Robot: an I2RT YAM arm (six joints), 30 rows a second.
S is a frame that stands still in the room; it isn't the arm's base.
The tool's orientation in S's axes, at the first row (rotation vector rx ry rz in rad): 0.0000 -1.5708 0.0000
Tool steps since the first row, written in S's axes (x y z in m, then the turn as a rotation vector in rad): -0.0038 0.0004 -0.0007 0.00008 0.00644 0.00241; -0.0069 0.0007 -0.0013 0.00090 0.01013 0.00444; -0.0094 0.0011 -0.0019 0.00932 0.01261 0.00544; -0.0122 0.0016 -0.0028 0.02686 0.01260 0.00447; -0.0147 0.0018 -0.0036 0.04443 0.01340 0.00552; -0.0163 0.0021 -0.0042 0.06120 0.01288 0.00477; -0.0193 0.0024 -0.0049 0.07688 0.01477 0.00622; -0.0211 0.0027 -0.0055 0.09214 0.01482 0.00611; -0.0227 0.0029 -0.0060 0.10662 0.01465 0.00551
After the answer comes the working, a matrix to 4 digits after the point.
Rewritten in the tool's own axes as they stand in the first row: -0.0007 0.0004 0.0038 0.00241 0.00644 -0.00008; -0.0013 0.0007 0.0069 0.00444 0.01013 -0.00090; -0.0019 0.0011 0.0094 0.00544 0.01261 -0.00932; -0.0028 0.0016 0.0122 0.00447 0.01260 -0.02686; -0.0036 0.0018 0.0147 0.00552 0.01340 -0.04443; -0.0042 0.0021 0.0163 0.00477 0.01288 -0.06120; -0.0049 0.0024 0.0193 0.00622 0.01477 -0.07688; -0.0055 0.0027 0.0211 0.00611 0.01482 -0.09214; -0.0060 0.0029 0.0227 0.00551 0.01465 -0.10662
The tool's axes in the first row as the columns of a matrix, in S's axes (rounded; the answer above uses it unrounded):
0.0000 0.0000 -1.0000
0.0000 1.0000 0.0000
1.0000 0.0000 0.0000

